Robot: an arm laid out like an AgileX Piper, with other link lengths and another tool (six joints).
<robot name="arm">
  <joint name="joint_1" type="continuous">
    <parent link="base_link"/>
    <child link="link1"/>
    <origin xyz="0 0 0.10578" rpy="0 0 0"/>
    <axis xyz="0 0 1"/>
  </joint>
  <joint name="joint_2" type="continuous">
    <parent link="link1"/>
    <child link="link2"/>
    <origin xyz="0 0 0" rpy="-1.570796 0 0"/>
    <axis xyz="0 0 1"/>
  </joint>
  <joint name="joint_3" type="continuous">
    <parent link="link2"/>
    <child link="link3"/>
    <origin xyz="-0.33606 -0.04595 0" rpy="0 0 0"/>
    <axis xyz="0 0 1"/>
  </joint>
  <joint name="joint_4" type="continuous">
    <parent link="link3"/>
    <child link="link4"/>
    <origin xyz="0.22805 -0.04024 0" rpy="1.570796 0 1.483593"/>
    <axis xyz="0 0 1"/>
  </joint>
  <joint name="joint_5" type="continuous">
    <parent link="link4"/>
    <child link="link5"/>
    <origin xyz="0 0 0" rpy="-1.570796 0 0"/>
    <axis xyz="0 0 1"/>
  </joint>
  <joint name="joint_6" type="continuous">
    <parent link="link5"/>
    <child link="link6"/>
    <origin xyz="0 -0.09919 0" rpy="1.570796 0 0"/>
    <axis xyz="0 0 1"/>
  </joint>
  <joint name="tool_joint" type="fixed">
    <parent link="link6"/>
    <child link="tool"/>
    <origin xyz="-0.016 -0.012 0.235" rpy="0 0.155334 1.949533"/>
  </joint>
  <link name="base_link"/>
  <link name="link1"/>
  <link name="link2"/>
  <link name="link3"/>
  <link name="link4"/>
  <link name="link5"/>
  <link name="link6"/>
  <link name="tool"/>
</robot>
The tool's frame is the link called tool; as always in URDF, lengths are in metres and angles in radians. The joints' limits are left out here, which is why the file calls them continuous.
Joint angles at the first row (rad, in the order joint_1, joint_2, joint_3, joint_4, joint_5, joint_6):
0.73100 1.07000 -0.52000 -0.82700 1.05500 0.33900
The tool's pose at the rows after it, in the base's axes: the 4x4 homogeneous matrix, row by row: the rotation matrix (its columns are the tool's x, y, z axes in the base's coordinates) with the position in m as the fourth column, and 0 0 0 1 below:
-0.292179, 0.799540, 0.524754, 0.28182; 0.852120, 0.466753, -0.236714, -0.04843; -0.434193, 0.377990, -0.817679, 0.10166; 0, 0, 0, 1
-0.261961, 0.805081, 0.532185, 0.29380; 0.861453, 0.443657, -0.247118, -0.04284; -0.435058, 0.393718, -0.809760, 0.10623; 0, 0, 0, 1
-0.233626, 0.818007, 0.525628, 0.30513; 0.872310, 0.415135, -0.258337, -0.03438; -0.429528, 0.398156, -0.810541, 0.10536; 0, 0, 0, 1
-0.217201, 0.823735, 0.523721, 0.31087; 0.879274, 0.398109, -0.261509, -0.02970; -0.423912, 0.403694, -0.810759, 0.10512; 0, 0, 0, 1
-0.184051, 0.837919, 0.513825, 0.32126; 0.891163, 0.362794, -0.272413, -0.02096; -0.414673, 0.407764, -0.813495, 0.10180; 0, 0, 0, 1
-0.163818, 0.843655, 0.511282, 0.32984; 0.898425, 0.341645, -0.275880, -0.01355; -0.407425, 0.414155, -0.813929, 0.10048; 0, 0, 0, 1
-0.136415, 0.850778, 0.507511, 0.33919; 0.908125, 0.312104, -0.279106, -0.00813; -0.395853, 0.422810, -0.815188, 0.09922; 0, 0, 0, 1
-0.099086, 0.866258, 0.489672, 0.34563; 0.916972, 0.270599, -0.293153, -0.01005; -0.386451, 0.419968, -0.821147, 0.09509; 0, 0, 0, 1
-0.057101, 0.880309, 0.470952, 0.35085; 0.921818, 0.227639, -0.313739, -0.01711; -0.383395, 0.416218, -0.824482, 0.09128; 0, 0, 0, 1
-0.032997, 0.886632, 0.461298, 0.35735; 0.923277, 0.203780, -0.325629, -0.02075; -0.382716, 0.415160, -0.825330, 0.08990; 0, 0, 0, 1
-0.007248, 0.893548, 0.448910, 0.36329; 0.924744, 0.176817, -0.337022, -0.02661; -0.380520, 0.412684, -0.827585, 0.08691; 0, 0, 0, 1
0.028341, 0.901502, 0.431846, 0.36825; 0.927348, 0.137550, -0.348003, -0.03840; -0.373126, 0.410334, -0.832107, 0.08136; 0, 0, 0, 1
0.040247, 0.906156, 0.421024, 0.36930; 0.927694, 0.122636, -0.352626, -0.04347; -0.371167, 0.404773, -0.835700, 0.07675; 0, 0, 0, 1
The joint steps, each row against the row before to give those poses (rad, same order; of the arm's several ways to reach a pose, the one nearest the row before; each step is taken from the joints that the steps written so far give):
-0.00004 0.03099 -0.02001 -0.01500 -0.00101 0.03496
0.00001 0.05101 -0.03397 -0.01902 -0.00103 0.04904
0.00003 0.06899 -0.03999 -0.00599 -0.00297 0.05001
0.00000 0.03199 -0.02203 -0.00098 -0.00097 0.02497
0.00002 0.06901 -0.04300 0.00100 0.00000 0.05002
-0.00002 0.04502 -0.03402 0.00000 -0.00101 0.02899
-0.01200 0.04301 -0.03799 0.00299 -0.00402 0.02302
-0.03000 0.04200 -0.03401 0.01100 -0.00199 0.01199
-0.03597 0.03598 -0.02597 0.00500 0.00001 0.01202
-0.02602 0.02801 -0.02602 0.00100 -0.00101 0.00099
-0.03302 0.02698 -0.02100 0.00101 -0.00699 -0.00003
-0.05299 0.02401 -0.01100 0.00000 -0.02100 0.00001
-0.02199 0.01301 -0.00001 0.00000 -0.01200 0.00101

